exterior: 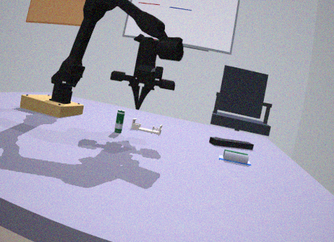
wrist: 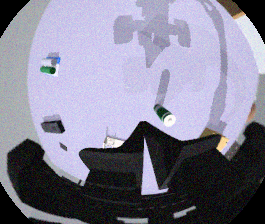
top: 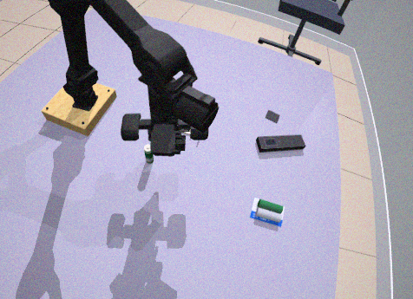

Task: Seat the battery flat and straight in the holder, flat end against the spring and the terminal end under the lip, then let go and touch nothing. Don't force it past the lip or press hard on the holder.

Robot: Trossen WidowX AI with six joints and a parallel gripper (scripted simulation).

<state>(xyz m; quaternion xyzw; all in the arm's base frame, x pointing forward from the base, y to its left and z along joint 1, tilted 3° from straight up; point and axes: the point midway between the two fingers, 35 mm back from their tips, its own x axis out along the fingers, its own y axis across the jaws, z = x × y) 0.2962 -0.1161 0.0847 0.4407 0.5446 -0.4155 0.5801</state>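
My gripper tip is 40 mm past the battery, 40 mm above it and 10 mm to the left of it. Also, from my gripper tip: black remote-like bar (330 mm ahead, 150 mm to the left, 60 mm below); then dark square (300 mm ahead, 260 mm to the left, 80 mm below).
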